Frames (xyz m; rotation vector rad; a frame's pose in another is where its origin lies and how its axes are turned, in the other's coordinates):
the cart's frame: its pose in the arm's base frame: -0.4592 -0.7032 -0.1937 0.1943 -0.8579 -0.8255
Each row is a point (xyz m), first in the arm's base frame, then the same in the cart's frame.
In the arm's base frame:
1: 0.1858 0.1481 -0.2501
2: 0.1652 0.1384 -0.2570
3: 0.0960 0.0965 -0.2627
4: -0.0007 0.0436 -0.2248
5: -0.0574 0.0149 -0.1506
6: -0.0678 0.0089 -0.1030
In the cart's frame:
1: -0.3998 0.9192 -0.3729
2: -0.4047 0.8978 -0.3639
3: -0.4040 0.8274 -0.3236
4: -0.3799 0.7542 -0.2361
5: -0.3365 0.7370 -0.1503
6: -0.3079 0.7491 -0.1123

